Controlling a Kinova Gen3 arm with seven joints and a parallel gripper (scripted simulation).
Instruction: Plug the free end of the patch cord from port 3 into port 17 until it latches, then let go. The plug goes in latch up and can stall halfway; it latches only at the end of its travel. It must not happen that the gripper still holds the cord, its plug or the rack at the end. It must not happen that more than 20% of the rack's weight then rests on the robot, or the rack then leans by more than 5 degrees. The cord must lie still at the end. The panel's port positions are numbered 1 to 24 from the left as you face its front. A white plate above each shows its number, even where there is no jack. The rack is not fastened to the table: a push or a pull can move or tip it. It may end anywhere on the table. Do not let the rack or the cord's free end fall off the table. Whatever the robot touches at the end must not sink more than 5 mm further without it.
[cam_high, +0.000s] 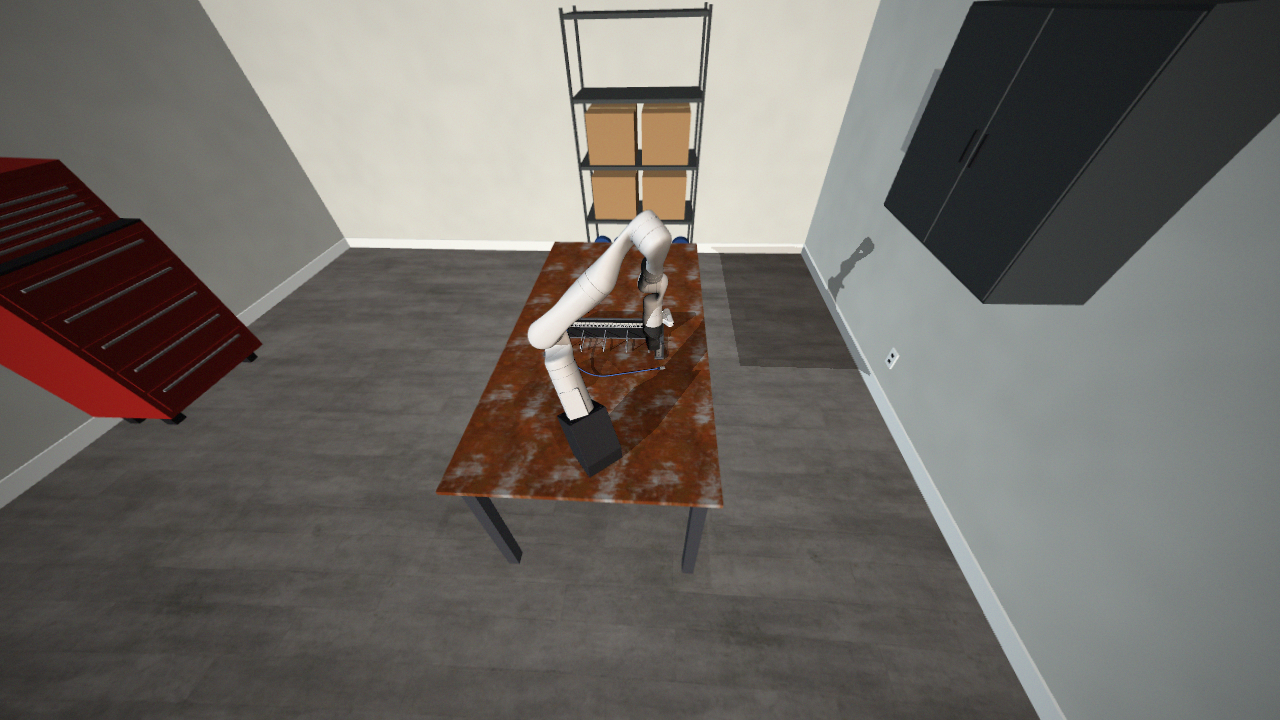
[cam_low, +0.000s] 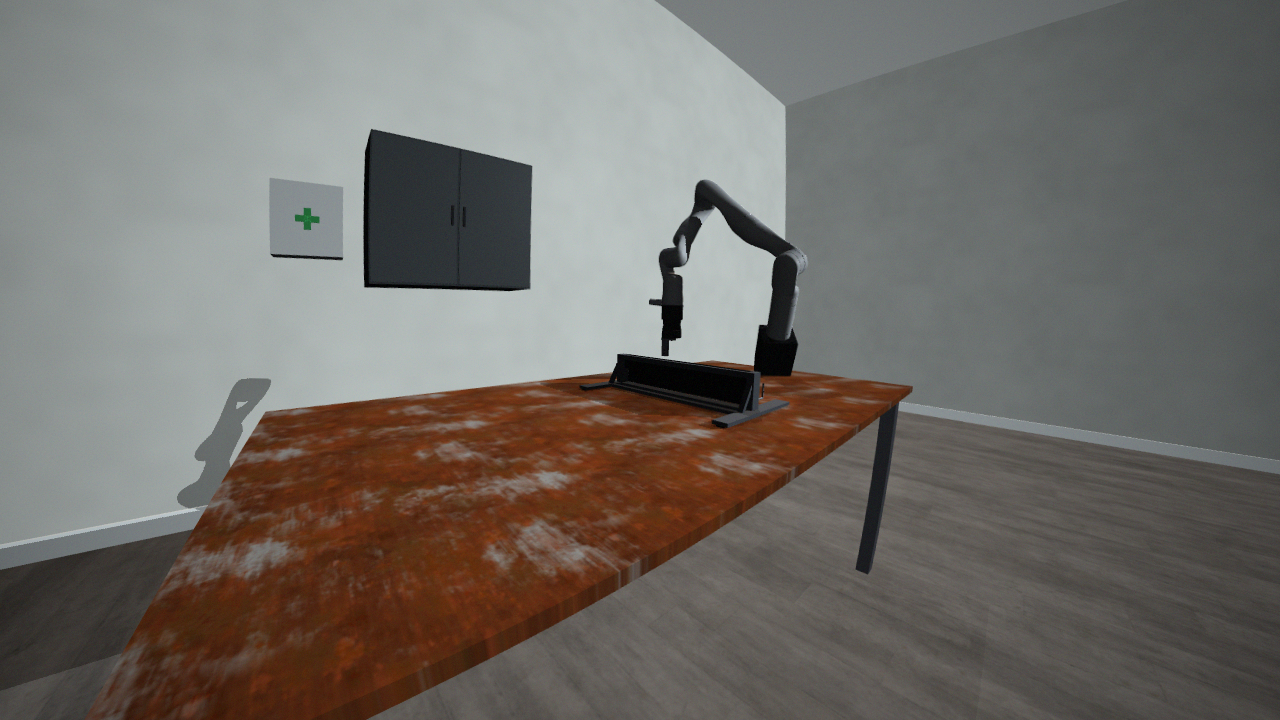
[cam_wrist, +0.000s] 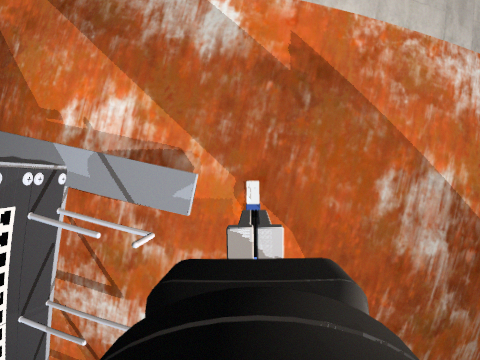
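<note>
Now: the plug 9 cm below my hand and 2 cm to the right of it.
</note>
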